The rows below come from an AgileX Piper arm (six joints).
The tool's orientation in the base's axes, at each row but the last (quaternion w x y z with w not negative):
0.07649 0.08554 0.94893 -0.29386
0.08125 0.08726 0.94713 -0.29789
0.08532 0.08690 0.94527 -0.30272
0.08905 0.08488 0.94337 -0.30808
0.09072 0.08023 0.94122 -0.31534
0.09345 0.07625 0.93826 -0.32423
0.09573 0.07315 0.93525 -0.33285
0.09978 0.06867 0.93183 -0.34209
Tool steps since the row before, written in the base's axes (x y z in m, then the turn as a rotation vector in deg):
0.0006 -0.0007 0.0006 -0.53 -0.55 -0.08
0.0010 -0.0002 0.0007 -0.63 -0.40 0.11
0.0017 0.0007 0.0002 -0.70 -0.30 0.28
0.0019 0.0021 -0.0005 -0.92 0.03 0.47
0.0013 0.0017 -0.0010 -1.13 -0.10 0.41
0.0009 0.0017 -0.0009 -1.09 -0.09 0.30
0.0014 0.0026 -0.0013 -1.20 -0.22 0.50
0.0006 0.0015 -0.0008 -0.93 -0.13 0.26
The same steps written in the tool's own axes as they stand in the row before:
-0.0008 -0.0008 0.0000 0.47 -0.51 0.33
-0.0011 -0.0003 -0.0003 0.54 -0.52 0.08
-0.0016 0.0008 -0.0004 0.59 -0.55 -0.12
-0.0015 0.0024 -0.0006 0.79 -0.44 -0.50
-0.0009 0.0022 -0.0001 1.00 -0.55 -0.40
-0.0005 0.0020 -0.0003 0.98 -0.47 -0.31
-0.0009 0.0031 -0.0005 1.04 -0.71 -0.40
-0.0003 0.0018 -0.0003 0.83 -0.44 -0.24

